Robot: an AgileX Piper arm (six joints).
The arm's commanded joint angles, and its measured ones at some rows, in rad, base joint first. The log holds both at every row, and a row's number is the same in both.
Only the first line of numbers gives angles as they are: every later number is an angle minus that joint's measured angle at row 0.
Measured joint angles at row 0: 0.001, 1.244, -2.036, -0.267, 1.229, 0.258
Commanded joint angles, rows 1 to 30: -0.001, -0.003, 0.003, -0.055, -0.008, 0.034; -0.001, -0.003, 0.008, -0.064, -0.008, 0.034; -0.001, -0.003, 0.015, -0.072, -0.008, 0.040; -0.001, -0.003, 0.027, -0.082, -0.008, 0.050; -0.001, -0.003, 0.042, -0.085, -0.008, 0.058; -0.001, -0.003, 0.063, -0.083, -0.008, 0.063; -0.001, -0.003, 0.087, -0.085, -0.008, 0.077; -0.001, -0.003, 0.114, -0.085, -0.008, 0.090; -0.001, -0.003, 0.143, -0.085, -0.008, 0.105; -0.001, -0.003, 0.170, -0.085, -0.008, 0.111; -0.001, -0.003, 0.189, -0.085, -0.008, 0.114; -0.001, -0.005, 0.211, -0.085, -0.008, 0.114; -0.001, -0.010, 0.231, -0.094, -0.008, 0.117; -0.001, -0.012, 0.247, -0.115, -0.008, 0.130; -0.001, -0.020, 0.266, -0.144, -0.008, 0.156; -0.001, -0.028, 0.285, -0.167, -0.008, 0.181; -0.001, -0.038, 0.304, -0.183, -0.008, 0.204; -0.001, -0.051, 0.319, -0.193, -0.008, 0.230; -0.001, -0.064, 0.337, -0.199, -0.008, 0.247; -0.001, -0.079, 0.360, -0.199, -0.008, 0.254; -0.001, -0.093, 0.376, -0.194, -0.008, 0.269; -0.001, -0.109, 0.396, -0.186, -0.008, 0.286; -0.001, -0.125, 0.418, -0.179, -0.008, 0.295; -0.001, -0.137, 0.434, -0.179, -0.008, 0.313; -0.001, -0.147, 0.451, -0.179, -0.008, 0.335; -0.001, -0.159, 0.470, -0.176, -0.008, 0.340; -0.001, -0.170, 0.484, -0.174, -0.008, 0.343; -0.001, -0.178, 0.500, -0.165, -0.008, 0.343; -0.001, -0.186, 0.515, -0.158, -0.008, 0.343; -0.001, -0.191, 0.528, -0.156, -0.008, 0.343
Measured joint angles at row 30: 0.000, -0.162, 0.479, -0.174, 0.000, 0.329
